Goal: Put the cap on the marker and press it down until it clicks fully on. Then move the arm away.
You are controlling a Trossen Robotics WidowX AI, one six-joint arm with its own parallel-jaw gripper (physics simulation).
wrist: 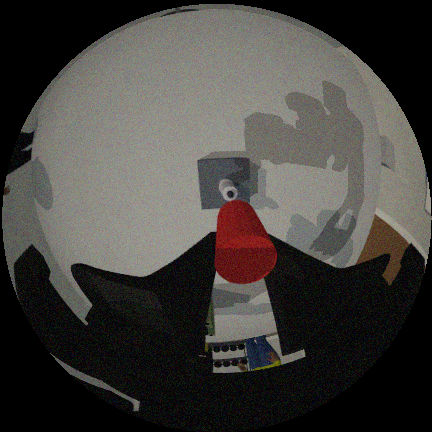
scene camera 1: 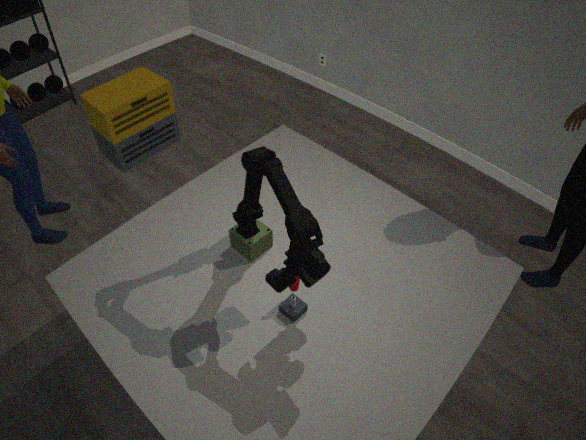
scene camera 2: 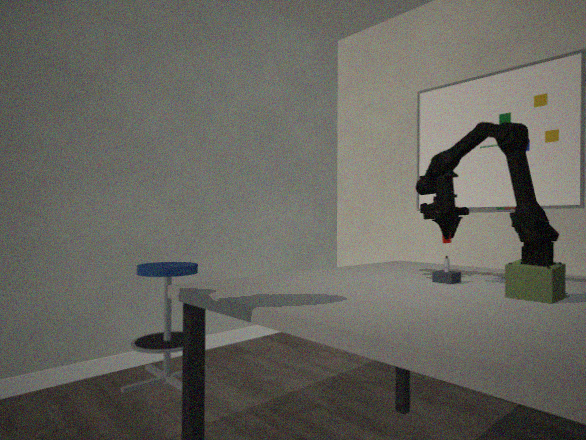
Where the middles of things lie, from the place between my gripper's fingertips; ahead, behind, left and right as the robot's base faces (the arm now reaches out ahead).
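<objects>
There is the red cap (wrist: 244, 253), and I find it 10 mm above my hand and 10 mm ahead of it.
</objects>
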